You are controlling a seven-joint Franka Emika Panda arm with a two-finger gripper.
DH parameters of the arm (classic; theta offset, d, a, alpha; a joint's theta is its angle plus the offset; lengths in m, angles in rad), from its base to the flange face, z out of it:
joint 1: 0 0.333 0 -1.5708
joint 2: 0 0 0 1.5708
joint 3: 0 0.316 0.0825 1.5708
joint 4: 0 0 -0.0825 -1.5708
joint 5: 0 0.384 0 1.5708
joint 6: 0 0 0.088 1.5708
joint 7: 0 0.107 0 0
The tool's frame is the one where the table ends.
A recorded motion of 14 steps. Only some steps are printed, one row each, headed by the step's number.
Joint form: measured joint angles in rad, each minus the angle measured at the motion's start. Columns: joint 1, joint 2, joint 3, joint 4, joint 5, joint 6, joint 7.
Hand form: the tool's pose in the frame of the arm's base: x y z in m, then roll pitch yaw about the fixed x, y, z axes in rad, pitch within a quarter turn. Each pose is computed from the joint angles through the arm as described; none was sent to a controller.
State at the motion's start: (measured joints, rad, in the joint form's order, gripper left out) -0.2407 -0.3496 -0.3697 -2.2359 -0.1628 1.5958 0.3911
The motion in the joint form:
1: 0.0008 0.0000 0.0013 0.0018 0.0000 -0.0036 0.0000
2: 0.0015 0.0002 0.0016 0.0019 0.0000 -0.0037 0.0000
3: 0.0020 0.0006 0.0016 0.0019 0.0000 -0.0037 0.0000
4: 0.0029 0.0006 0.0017 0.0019 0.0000 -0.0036 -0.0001
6: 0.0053 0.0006 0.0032 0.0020 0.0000 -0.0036 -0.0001
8: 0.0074 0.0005 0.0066 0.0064 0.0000 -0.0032 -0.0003
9: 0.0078 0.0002 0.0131 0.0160 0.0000 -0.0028 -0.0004
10: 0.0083 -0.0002 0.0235 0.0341 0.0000 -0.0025 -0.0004
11: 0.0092 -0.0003 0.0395 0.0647 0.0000 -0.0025 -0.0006
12: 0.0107 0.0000 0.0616 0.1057 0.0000 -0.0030 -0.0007
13: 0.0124 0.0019 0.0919 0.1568 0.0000 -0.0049 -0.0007
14: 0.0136 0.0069 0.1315 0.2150 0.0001 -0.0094 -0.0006
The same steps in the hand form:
1: 0.3276 -0.2608 0.4793 2.9907 0.2752 -0.9512
2: 0.3279 -0.2605 0.4793 2.9905 0.2753 -0.9503
3: 0.3281 -0.2603 0.4792 2.9902 0.2756 -0.9499
4: 0.3283 -0.2600 0.4792 2.9902 0.2755 -0.9487
6: 0.3293 -0.2587 0.4793 2.9899 0.2751 -0.9451
8: 0.3313 -0.2574 0.4815 2.9909 0.2698 -0.9398
9: 0.3341 -0.2562 0.4862 2.9930 0.2589 -0.9338
10: 0.3389 -0.2546 0.4950 2.9972 0.2393 -0.9246
11: 0.3463 -0.2521 0.5096 3.0041 0.2074 -0.9104
12: 0.3560 -0.2474 0.5293 3.0127 0.1653 -0.8909
13: 0.3680 -0.2393 0.5534 3.0211 0.1150 -0.8647
14: 0.3819 -0.2263 0.5799 3.0270 0.0615 -0.8312

